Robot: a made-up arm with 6 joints. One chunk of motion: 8 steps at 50 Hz.
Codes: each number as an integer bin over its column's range. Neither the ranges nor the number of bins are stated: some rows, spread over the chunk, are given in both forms.
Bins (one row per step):
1: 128 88 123 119 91 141
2: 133 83 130 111 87 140
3: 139 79 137 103 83 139
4: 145 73 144 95 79 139
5: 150 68 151 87 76 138
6: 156 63 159 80 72 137
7: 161 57 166 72 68 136
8: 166 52 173 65 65 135
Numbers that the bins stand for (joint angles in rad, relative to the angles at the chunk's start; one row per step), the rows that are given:
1: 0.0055 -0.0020 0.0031 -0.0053 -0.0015 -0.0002
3: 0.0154 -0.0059 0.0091 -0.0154 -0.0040 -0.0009
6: 0.0307 -0.0128 0.0186 -0.0298 -0.0074 -0.0016
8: 0.0397 -0.0176 0.0246 -0.0392 -0.0096 -0.0024
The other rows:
2: 0.0100 -0.0042 0.0061 -0.0104 -0.0027 -0.0006
4: 0.0208 -0.0085 0.0121 -0.0204 -0.0052 -0.0009
5: 0.0253 -0.0107 0.0151 -0.0254 -0.0062 -0.0013
7: 0.0352 -0.0154 0.0216 -0.0348 -0.0087 -0.0020

